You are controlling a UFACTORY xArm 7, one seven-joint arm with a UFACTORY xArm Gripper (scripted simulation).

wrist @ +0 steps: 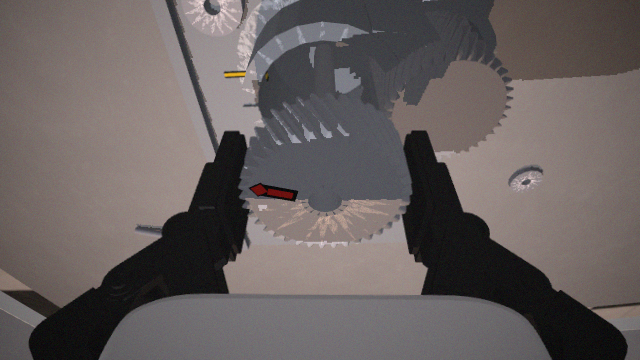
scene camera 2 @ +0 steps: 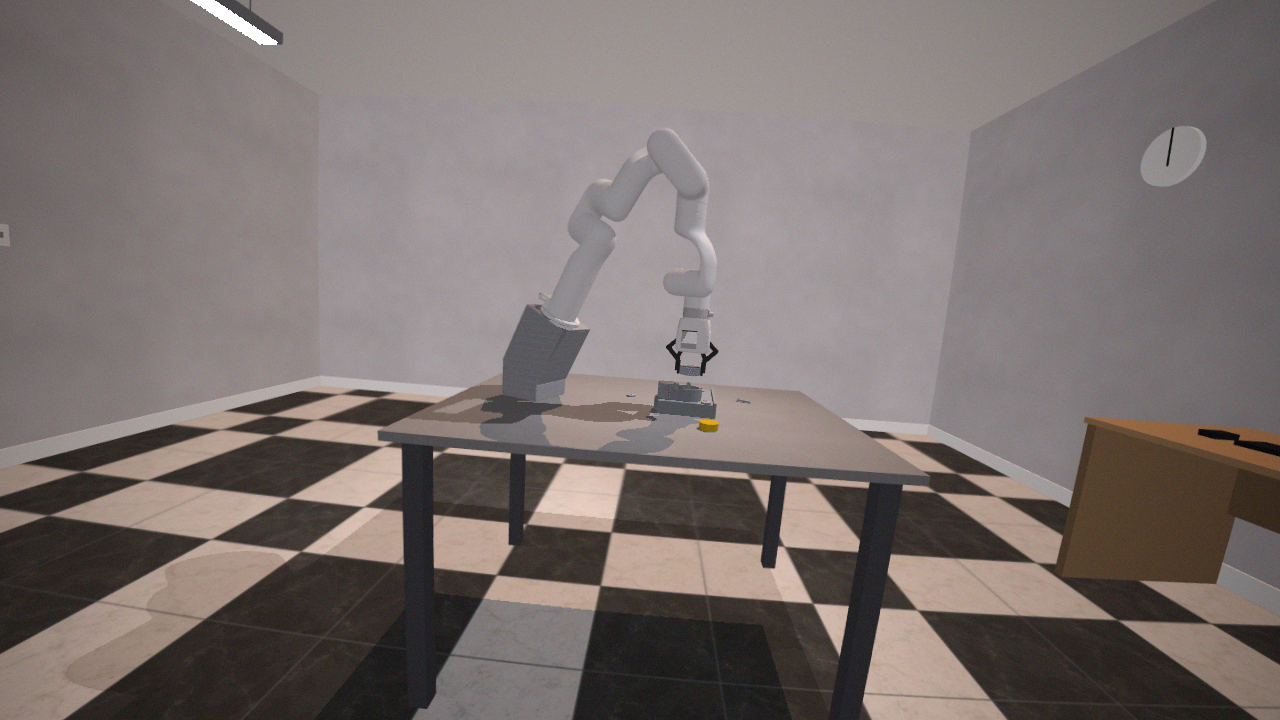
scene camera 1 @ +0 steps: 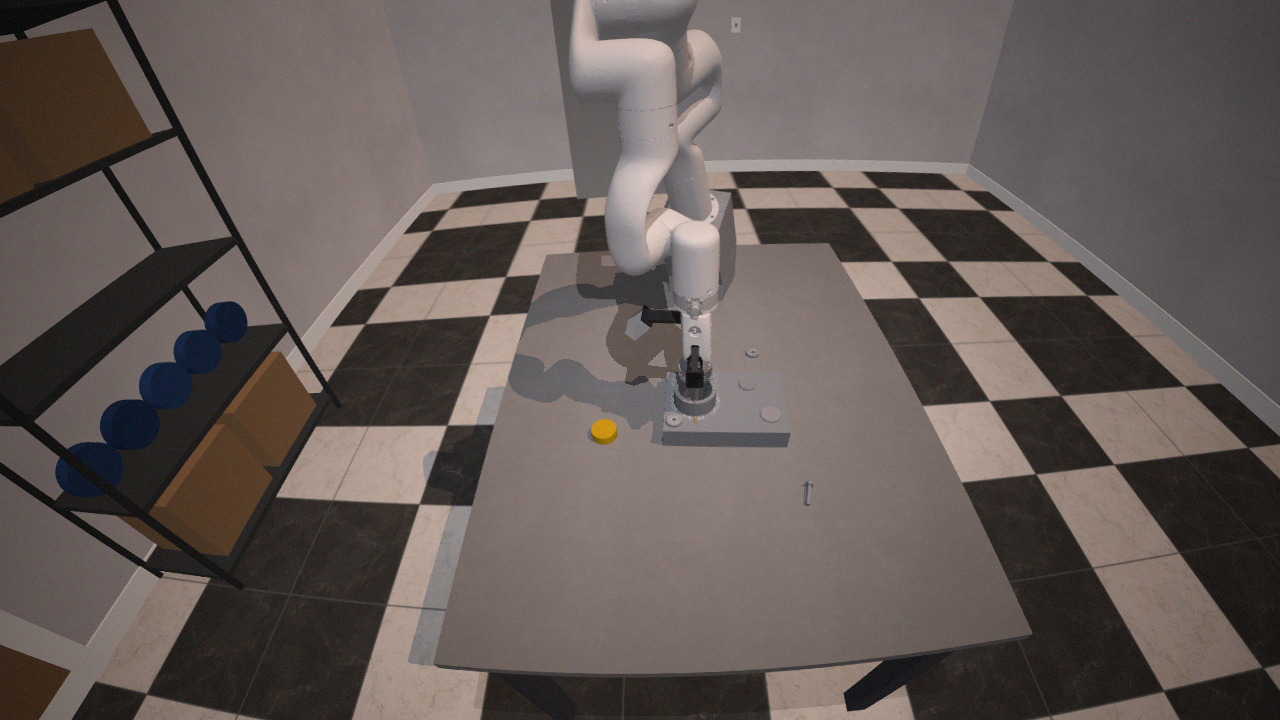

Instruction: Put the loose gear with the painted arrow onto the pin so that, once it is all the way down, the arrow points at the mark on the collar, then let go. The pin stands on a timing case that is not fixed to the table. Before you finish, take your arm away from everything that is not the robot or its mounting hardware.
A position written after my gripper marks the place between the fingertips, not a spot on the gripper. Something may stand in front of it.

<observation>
I see my gripper (scene camera 2: 689, 374), a grey timing case (scene camera 1: 723, 415) and a gear (wrist: 324, 171).
The grey timing case is seen too in the wrist view (wrist: 448, 88) and in scene camera 2 (scene camera 2: 673, 398). My gripper shows as well in the wrist view (wrist: 325, 157).
</observation>
